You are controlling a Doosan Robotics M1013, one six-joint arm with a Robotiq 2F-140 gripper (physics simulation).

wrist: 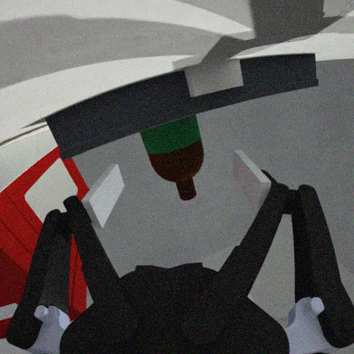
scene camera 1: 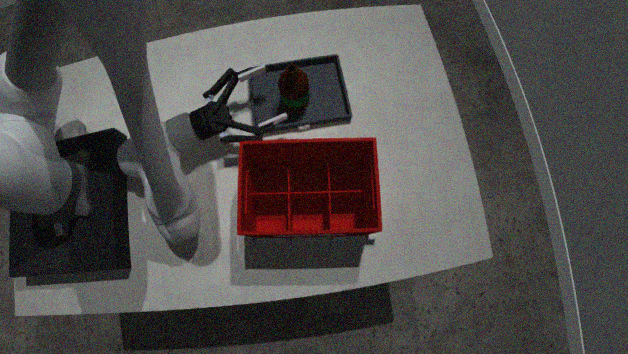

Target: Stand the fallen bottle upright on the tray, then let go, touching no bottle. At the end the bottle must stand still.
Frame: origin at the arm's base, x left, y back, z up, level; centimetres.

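Seen in the pictures: gripper, fingertip midpoint: (scene camera 1: 275,91); arm's base, link origin: (scene camera 1: 64,188).
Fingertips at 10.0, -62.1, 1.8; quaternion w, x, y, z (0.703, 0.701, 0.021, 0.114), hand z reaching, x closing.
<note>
Pixels of each thing's middle, then the offset from my fingertips to it, as dx, dy, dz. "spot": a spot on its surface instead. Level surfaces: height alone.
- bottle, body centre: (scene camera 1: 293,85) +0.9, -4.7, -0.6
- dark tray, surface spot: (scene camera 1: 346,95) spot: -2.1, -17.7, -6.3
- red crate, surface spot: (scene camera 1: 378,185) spot: -29.2, -15.4, +8.7
- pale table, surface height: dz -8.8
The bottle (scene camera 1: 294,84) (wrist: 176,155), brown with a green band, stands upright on the dark tray (scene camera 1: 346,95) (wrist: 120,112), its neck pointing up. The near tray wall hides its base in the wrist view. My gripper (scene camera 1: 274,93) (wrist: 175,168) is open wide and empty, reaching in from the left. In the wrist view its pads are on either side of the bottle's neck, with a visible gap on each side.
A red crate (scene camera 1: 378,185) (wrist: 35,182) with compartments stands just in front of the tray. A black bin (scene camera 1: 107,250) is at the left beneath the arm. A light grey block (wrist: 215,77) is at the tray's near wall. The pale table (scene camera 1: 425,150) extends right.
</note>
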